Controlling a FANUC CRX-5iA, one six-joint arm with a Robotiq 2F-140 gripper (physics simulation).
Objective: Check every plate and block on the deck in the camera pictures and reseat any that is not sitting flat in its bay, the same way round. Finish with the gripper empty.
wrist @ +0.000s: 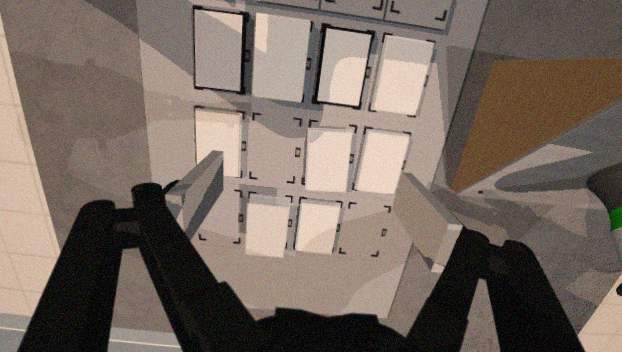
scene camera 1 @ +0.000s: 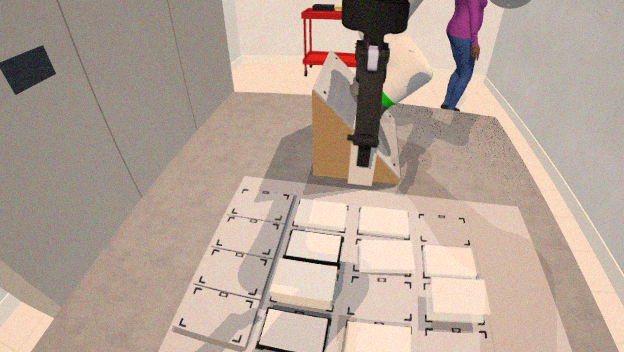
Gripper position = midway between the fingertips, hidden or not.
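Gripper visible in the wrist view [312, 181] and scene camera 1 [362, 151]; it is mine.
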